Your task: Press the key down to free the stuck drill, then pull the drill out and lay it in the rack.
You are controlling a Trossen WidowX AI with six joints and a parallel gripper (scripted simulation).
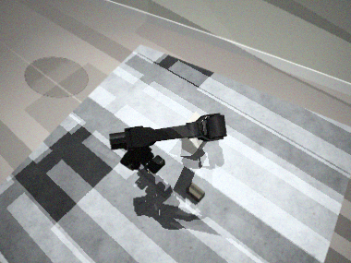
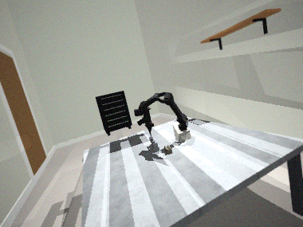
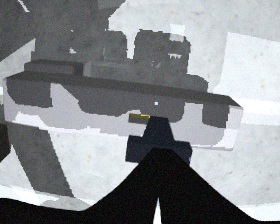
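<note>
Right now my gripper tip is 50 mm to the right of the drill and 80 mm above it. The rest, counted from my gripper tip: dark upright block: 70 mm behind, 210 mm to the left, 110 mm below; blue key: 30 mm below.
</note>
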